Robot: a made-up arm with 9 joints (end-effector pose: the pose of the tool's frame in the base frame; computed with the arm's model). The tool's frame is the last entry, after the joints. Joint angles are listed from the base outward.
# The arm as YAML. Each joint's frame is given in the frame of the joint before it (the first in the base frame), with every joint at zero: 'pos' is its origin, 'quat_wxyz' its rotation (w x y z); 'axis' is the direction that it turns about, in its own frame. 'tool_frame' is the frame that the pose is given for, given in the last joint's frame.
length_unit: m
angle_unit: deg
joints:
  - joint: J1
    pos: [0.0, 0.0, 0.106]
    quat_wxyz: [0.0, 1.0, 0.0, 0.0]
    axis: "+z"
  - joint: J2
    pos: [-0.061, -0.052, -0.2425]
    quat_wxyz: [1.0, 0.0, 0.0, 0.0]
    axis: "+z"
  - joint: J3
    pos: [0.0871, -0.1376, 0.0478]
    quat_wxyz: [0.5, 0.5, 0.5, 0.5]
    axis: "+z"
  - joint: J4
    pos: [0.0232, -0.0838, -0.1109]
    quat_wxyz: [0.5, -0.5, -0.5, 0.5]
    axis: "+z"
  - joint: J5
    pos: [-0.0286, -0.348, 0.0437]
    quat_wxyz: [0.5, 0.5, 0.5, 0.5]
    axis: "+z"
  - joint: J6
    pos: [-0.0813, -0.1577, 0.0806]
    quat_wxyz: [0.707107, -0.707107, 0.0, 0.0]
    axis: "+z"
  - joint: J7
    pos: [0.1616, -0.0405, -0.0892]
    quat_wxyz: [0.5, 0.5, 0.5, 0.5]
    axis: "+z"
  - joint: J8
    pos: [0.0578, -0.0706, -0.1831]
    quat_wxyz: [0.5, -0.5, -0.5, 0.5]
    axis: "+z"
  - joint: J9
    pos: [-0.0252, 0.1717, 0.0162]
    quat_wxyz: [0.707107, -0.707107, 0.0, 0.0]
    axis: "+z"
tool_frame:
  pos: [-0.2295, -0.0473, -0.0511]
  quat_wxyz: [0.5, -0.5, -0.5, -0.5]
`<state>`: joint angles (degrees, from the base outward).
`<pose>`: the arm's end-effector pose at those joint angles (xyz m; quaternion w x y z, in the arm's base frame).
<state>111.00 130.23 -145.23 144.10 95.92 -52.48 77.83 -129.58 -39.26</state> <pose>-0.1074 -0.3615 0.4663 0.5500 -0.3242 0.6490 -0.4137</pose>
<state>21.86 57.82 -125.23 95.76 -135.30 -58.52 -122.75 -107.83 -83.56</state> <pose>-0.5971 0.0984 0.1211 0.3432 -0.2476 -0.5921 -0.6858</pose>
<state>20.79 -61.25 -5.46 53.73 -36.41 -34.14 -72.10 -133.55 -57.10</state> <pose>0.4101 0.2363 -0.0193 0.2865 0.6091 -0.6005 0.4316</pose>
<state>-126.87 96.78 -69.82 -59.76 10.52 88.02 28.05 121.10 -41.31</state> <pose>-0.2649 0.4997 0.7315 0.2525 -0.4991 -0.3530 -0.7500</pose>
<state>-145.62 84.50 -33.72 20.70 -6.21 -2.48 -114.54 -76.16 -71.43</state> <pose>0.6245 0.2119 0.2703 0.7058 0.2983 -0.3680 0.5267</pose>
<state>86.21 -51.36 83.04 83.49 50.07 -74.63 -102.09 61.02 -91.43</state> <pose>0.0877 0.3107 -0.2845 0.7614 0.4861 0.4261 -0.0485</pose>
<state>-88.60 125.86 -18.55 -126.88 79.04 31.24 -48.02 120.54 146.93</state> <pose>0.2425 -0.1262 0.5877 0.7957 -0.5227 0.2590 0.1628</pose>
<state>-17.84 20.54 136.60 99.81 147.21 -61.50 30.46 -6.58 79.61</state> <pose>-0.0896 -0.1222 0.2909 0.9204 0.3230 0.2161 -0.0428</pose>
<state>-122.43 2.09 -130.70 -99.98 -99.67 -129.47 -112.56 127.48 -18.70</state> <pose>-0.4216 -0.2379 -0.4440 0.3729 0.8589 0.3438 -0.0708</pose>
